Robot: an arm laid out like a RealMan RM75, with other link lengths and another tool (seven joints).
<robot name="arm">
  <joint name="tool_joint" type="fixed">
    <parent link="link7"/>
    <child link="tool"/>
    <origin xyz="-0.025 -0.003 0.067" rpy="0 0.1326 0.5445"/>
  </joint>
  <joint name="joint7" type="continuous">
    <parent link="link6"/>
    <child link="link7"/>
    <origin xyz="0 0 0.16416"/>
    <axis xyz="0 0 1"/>
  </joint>
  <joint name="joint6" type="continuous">
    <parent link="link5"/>
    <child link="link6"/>
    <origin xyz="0 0 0"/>
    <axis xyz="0 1 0"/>
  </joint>
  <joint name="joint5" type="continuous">
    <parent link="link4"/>
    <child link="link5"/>
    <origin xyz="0 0 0.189"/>
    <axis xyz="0 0 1"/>
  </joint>
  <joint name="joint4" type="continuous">
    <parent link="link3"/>
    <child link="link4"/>
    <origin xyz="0 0 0"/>
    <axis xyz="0 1 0"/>
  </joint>
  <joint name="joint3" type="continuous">
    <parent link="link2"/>
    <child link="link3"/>
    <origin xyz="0 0 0.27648"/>
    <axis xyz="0 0 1"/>
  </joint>
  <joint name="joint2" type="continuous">
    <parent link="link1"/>
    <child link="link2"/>
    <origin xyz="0 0 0"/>
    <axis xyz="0 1 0"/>
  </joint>
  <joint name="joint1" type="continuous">
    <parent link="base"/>
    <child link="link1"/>
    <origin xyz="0 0 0.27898"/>
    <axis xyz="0 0 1"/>
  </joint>
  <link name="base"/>
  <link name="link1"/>
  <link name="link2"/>
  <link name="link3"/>
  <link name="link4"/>
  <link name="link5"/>
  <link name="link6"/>
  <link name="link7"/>
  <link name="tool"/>
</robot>
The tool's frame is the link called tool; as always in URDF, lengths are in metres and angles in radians. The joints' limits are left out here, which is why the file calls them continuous.
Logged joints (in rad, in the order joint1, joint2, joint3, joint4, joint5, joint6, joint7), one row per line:
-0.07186, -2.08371, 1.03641, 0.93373, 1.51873, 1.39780, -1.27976
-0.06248, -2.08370, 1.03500, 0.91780, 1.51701, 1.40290, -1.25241
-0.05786, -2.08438, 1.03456, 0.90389, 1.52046, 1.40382, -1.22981
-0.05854, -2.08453, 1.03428, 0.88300, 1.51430, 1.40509, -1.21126
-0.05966, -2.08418, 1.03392, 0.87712, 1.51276, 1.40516, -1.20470
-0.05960, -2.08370, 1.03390, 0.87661, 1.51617, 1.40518, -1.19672
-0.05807, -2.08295, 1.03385, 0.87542, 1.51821, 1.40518, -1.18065
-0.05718, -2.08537, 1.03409, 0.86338, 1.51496, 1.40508, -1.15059
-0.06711, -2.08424, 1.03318, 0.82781, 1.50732, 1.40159, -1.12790
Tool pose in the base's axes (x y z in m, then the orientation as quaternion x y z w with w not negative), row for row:
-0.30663, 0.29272, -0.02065, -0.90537, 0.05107, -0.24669, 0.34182
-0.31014, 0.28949, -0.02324, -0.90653, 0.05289, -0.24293, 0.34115
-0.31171, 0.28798, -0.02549, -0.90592, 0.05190, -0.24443, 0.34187
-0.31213, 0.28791, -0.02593, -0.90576, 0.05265, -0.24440, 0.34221
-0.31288, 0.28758, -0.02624, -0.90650, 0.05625, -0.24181, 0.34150
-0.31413, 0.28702, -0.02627, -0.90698, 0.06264, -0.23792, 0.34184
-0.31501, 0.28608, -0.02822, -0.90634, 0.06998, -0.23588, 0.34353
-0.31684, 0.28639, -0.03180, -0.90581, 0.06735, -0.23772, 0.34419
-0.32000, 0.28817, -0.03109, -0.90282, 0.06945, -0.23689, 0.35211
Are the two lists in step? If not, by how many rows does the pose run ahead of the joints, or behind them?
The pose runs 1 row ahead of the joints: the pose in row i belongs to the joints in row i + 1.
